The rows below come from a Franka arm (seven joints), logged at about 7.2 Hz.
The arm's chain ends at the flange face. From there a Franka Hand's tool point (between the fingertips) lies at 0.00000 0.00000 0.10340 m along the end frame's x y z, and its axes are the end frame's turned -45 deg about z.
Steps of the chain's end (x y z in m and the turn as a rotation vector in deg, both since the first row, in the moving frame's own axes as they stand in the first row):
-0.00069 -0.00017 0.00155 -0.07 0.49 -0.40
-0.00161 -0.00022 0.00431 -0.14 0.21 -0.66
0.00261 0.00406 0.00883 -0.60 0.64 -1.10
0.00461 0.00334 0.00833 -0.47 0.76 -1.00
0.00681 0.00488 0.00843 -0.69 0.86 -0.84
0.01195 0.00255 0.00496 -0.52 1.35 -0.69
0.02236 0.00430 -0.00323 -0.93 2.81 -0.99
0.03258 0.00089 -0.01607 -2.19 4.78 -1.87
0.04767 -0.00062 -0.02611 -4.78 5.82 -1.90
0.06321 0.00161 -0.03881 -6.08 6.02 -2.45
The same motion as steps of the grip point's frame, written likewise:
0.00017 0.00010 0.00155 -0.40 0.30 -0.40
-0.00089 -0.00085 0.00431 -0.25 0.05 -0.66
-0.00096 0.00630 0.00882 -0.88 0.03 -1.10
0.00128 0.00719 0.00832 -0.87 0.21 -1.00
0.00160 0.01024 0.00841 -1.10 0.12 -0.84
0.00772 0.01263 0.00493 -1.32 0.59 -0.69
0.01521 0.02360 -0.00337 -2.64 1.33 -0.99
0.02585 0.03249 -0.01651 -4.93 1.83 -1.87
0.03569 0.04673 -0.02700 -7.50 0.74 -1.90
0.04381 0.06122 -0.03996 -8.56 -0.04 -2.45

